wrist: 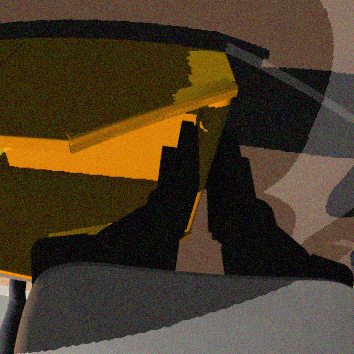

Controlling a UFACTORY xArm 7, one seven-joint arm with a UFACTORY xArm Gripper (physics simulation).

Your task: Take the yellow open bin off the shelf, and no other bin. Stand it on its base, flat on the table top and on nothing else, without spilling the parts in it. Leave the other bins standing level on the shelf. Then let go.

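Frame: origin at the arm's base, x ahead, y left, z up, level; metres.
Seen in the pictures: gripper, fingertip midpoint: [201, 147].
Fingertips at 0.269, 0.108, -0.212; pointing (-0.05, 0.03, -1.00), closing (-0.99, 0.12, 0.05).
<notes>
A point is followed by its place in that frame, as x, y, z.
The yellow open bin [120, 155] @(0.313, 0.134, -0.233) fills the left and upper left of the wrist view, much of it in deep shadow. A lit orange wall runs across its middle, and its near side wall reaches to my fingers. My gripper [201, 147] @(0.269, 0.108, -0.212) is shut on this side wall, with one black finger on each side of it. The fingers are dark, and their contact with the wall is partly hidden. No parts can be made out in the bin. What the bin's underside rests on, if anything, does not show. The shelf and the other bins cannot be made out.
A black curved band [125, 28] runs behind the bin's top edge. Brown and tan surfaces with shadow patches lie beyond. A dark grey shape [344, 192] is at the right edge, and a dark, slim post-like shape [14, 305] is at the lower left.
</notes>
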